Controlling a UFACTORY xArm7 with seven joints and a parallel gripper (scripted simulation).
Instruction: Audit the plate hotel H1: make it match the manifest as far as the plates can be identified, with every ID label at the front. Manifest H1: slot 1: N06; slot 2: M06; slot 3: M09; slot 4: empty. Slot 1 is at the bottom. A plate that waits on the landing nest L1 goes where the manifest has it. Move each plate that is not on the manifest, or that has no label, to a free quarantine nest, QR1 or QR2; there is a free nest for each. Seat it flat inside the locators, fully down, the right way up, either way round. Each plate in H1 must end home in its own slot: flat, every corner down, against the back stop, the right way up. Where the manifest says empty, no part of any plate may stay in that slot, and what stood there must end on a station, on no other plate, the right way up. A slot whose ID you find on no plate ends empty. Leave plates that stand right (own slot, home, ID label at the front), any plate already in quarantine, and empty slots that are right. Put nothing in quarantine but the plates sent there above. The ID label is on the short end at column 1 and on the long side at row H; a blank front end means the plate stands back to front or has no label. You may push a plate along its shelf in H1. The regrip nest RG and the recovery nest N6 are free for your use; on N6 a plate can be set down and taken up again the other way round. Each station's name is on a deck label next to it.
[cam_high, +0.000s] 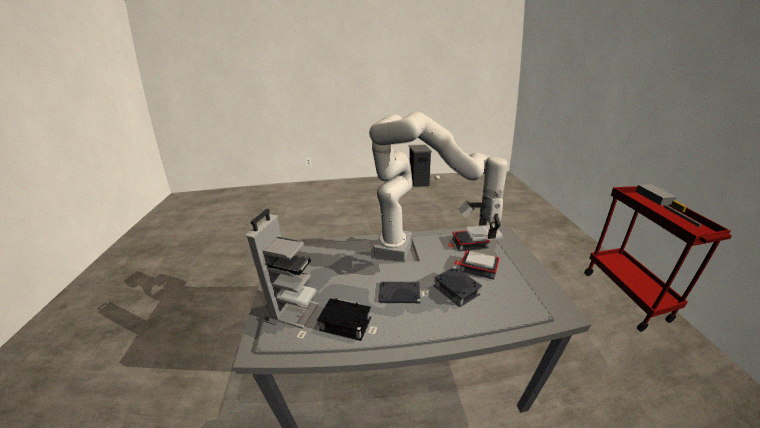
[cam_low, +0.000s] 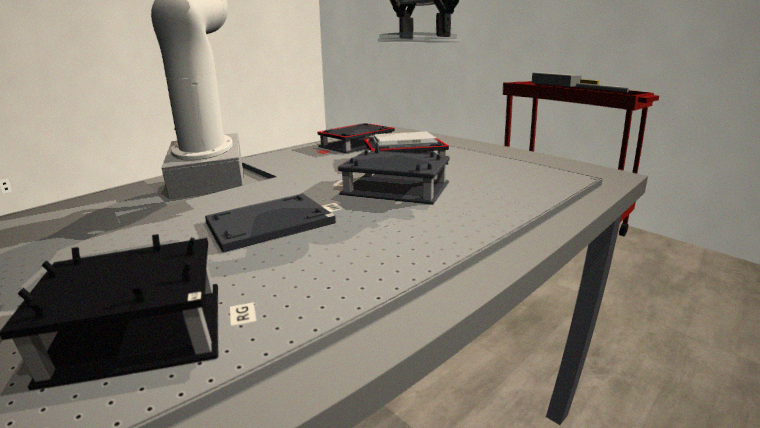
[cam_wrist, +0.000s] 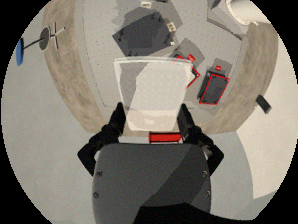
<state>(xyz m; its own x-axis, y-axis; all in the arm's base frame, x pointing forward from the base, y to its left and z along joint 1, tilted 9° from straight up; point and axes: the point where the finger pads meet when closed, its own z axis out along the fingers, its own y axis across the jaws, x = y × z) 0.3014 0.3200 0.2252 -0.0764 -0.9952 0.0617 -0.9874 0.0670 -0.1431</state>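
The red quarantine nest is 30 cm behind my hand, 10 cm to the left of it and 23 cm below it. From my hand the other things lie so: black regrip nest RG (11 cm ahead, 58 cm to the right, 21 cm below); then dark plate (3 cm ahead, 74 cm to the right, 2 cm below); then RG label (16 cm ahead, 48 cm to the right, 27 cm below).
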